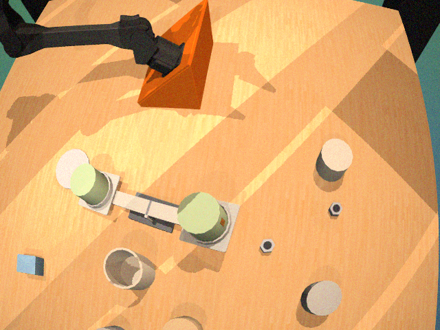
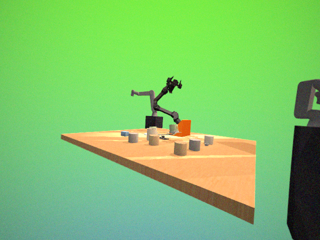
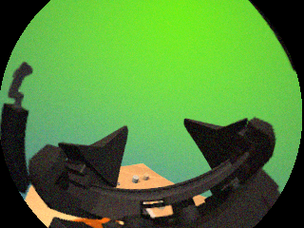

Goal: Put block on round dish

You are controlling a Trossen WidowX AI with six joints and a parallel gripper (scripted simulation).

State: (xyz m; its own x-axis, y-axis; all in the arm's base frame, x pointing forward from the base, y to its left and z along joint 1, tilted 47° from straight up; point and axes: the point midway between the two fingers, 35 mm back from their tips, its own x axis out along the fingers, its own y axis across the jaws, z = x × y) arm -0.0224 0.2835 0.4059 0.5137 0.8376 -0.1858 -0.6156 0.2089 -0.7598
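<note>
Right now my gripper tip is 280 mm short of the pale green block, 70 mm to the left of it and 590 mm above it. Round my gripper tip: blue block 490 mm ahead, 240 mm to the right, 610 mm below; then beige cup 440 mm ahead, 40 mm to the left, 580 mm below; then round white dish 230 mm ahead, 170 mm to the right, 620 mm below.
</note>
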